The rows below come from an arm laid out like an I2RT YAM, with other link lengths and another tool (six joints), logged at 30 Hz.
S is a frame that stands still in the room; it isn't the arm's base.
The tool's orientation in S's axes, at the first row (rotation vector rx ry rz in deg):
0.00 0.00 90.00
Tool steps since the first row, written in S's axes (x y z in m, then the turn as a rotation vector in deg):
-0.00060 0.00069 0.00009 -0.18 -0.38 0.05
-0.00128 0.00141 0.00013 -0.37 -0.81 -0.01
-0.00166 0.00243 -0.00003 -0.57 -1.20 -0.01
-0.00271 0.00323 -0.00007 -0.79 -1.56 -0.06
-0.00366 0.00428 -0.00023 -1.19 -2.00 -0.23
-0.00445 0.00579 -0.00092 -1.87 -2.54 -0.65
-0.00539 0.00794 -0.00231 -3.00 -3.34 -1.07
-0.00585 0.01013 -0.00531 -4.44 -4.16 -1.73
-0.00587 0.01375 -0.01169 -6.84 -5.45 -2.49
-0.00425 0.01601 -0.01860 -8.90 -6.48 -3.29
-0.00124 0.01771 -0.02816 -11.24 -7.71 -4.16
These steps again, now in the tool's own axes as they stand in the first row. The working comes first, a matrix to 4 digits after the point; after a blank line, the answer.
The tool's axes in the first row as the columns of a matrix, in S's axes (used below as rounded here):
0.0000 -1.0000 0.0000
1.0000 0.0000 0.0000
0.0000 0.0000 1.0000

0.00069 0.00060 0.00009 -0.38 0.18 0.05
0.00141 0.00128 0.00013 -0.81 0.37 -0.01
0.00243 0.00166 -0.00003 -1.20 0.57 -0.01
0.00323 0.00271 -0.00007 -1.56 0.79 -0.06
0.00428 0.00366 -0.00023 -2.00 1.19 -0.23
0.00579 0.00445 -0.00092 -2.54 1.87 -0.65
0.00794 0.00539 -0.00231 -3.34 3.00 -1.07
0.01013 0.00585 -0.00531 -4.16 4.44 -1.73
0.01375 0.00587 -0.01169 -5.45 6.84 -2.49
0.01601 0.00425 -0.01860 -6.48 8.90 -3.29
0.01771 0.00124 -0.02816 -7.71 11.24 -4.16

